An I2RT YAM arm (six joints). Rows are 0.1 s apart.
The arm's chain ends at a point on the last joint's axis. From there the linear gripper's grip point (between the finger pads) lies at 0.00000 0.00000 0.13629 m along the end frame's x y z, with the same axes.
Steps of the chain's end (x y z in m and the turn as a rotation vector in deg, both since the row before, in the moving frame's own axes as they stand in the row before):
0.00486, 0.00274, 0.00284, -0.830, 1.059, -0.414
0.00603, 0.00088, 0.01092, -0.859, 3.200, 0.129
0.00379, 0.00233, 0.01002, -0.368, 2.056, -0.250
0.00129, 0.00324, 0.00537, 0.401, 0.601, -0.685
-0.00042, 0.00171, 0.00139, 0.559, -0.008, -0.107
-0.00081, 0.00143, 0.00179, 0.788, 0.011, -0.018
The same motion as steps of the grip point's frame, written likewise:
0.00739, 0.00471, 0.00280, -0.830, 1.059, -0.414
0.01364, 0.00293, 0.01069, -0.859, 3.200, 0.129
0.00868, 0.00319, 0.00993, -0.368, 2.056, -0.250
0.00271, 0.00228, 0.00536, 0.401, 0.601, -0.685
-0.00044, 0.00038, 0.00138, 0.559, -0.008, -0.107
-0.00078, -0.00044, 0.00178, 0.788, 0.011, -0.018

